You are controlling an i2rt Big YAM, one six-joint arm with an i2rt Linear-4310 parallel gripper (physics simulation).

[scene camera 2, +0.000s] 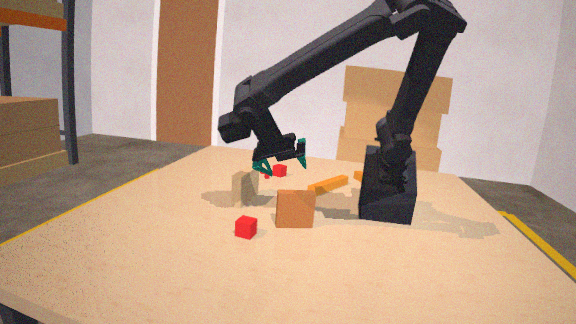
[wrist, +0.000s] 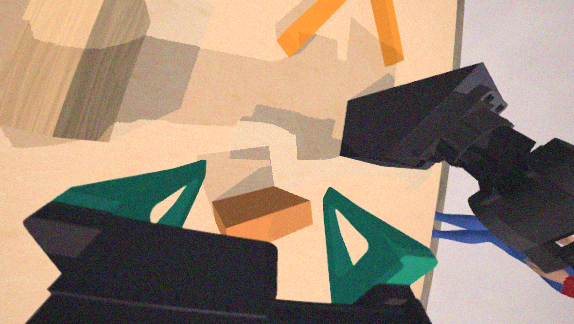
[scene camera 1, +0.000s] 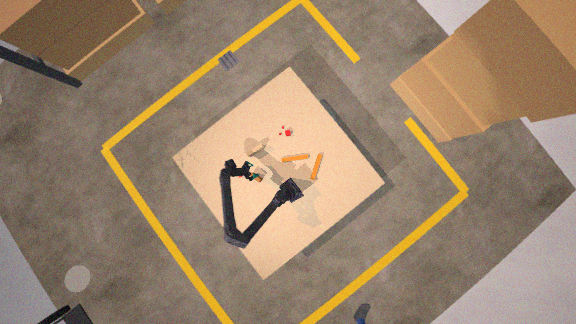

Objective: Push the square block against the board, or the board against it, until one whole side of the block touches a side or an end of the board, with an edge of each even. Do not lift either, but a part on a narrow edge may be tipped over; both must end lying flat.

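Frame: origin at the arm's base, x left, y back, z up, level; metres.
Seen in the pictures: gripper, fingertip midpoint: (scene camera 2: 288,171) (wrist: 269,180) (scene camera 1: 256,170); arm's base at its link origin: (scene camera 2: 391,165) (wrist: 453,127) (scene camera 1: 291,191).
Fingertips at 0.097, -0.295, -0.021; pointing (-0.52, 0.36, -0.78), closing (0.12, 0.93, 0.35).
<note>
Offsets run from my fingertips to a thing's top centre, as dx, dy, dz.
The square block {+0.052, +0.030, -0.037} (scene camera 1: 258,178) (scene camera 2: 295,209) (wrist: 292,220) is orange-brown and stands upright on a narrow edge. The board {-0.090, -0.137, -0.037} (scene camera 1: 258,148) (scene camera 2: 245,187) (wrist: 70,75) is pale grained wood. It also stands on a narrow edge, apart from the block, at upper left in the wrist view. My gripper (scene camera 1: 254,170) (scene camera 2: 288,171) (wrist: 269,180) is open and empty, above the table. In the wrist view the block shows between and beyond the spread green fingers. In scene camera 1 the fingers partly cover the block.
A red cube {+0.136, -0.079, -0.093} (scene camera 2: 246,227) stands near the block. Another red cube {-0.387, -0.073, -0.093} (scene camera 1: 288,132) (scene camera 2: 279,170) lies farther off with small red bits. Two orange bars, one {-0.286, +0.124, -0.102} (scene camera 1: 295,157) (scene camera 2: 328,184) (wrist: 310,25) and another {-0.372, +0.297, -0.102} (scene camera 1: 317,166) (wrist: 387,35), lie near the arm's base (scene camera 1: 291,190) (scene camera 2: 387,185) (wrist: 400,120).
</note>
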